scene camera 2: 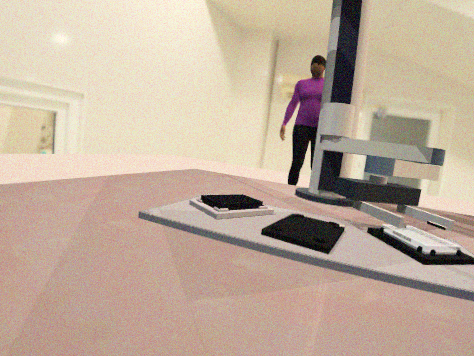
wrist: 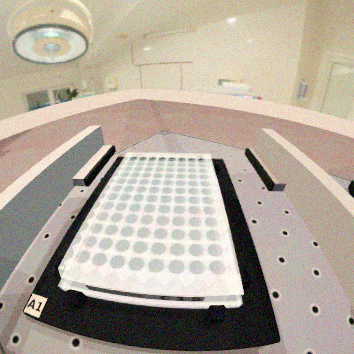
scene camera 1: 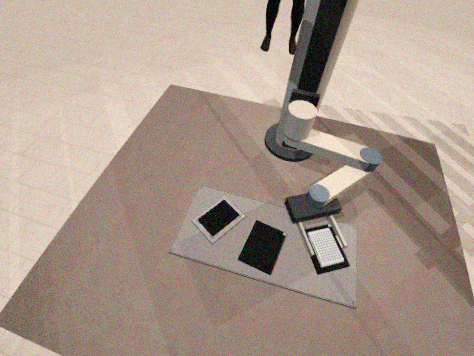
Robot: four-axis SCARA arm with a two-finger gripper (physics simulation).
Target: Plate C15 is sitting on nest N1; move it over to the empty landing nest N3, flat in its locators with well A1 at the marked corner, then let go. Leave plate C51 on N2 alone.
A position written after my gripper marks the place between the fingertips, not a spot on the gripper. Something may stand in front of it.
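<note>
My gripper (scene camera 2: 428, 224) is visible to me, and I see my gripper (wrist: 179, 137) in the wrist view and my gripper (scene camera 1: 329, 251) in scene camera 1 too. There is a white well plate C15 (scene camera 2: 413, 237); I also find the white well plate C15 (wrist: 157, 235) from the wrist, and the white well plate C15 (scene camera 1: 325, 247) again in scene camera 1. A black plate (scene camera 1: 217, 218) is here as well, and scene camera 2 shows me the black plate (scene camera 2: 238, 201) too. In the wrist view the black plate is out of frame.
</note>
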